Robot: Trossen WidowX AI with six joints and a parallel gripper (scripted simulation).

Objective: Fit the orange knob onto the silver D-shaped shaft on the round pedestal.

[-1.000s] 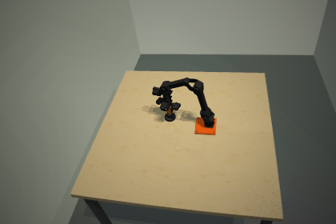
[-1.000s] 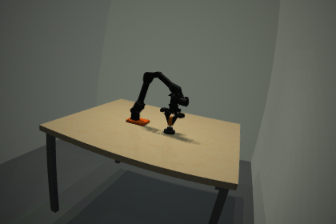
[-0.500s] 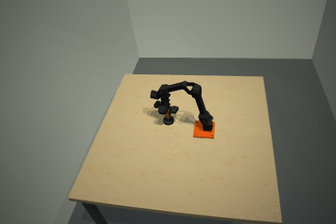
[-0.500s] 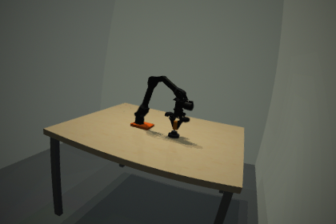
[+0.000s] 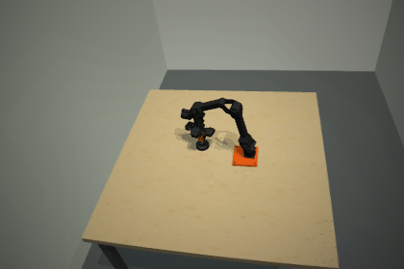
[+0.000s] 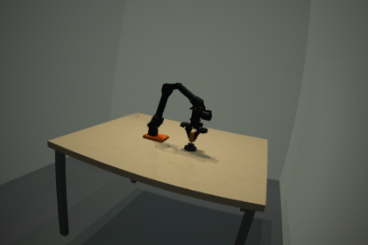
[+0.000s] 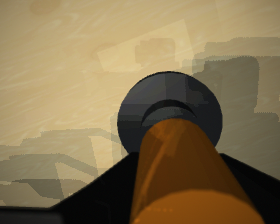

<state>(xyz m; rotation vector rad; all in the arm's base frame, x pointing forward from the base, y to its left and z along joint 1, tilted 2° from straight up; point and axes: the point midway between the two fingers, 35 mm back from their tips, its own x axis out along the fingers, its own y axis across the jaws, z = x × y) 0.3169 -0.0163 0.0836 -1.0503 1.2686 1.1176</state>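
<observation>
My gripper tip is 3 cm below the orange knob. The rest, counted from my gripper tip: round dark pedestal 4 cm below.
</observation>
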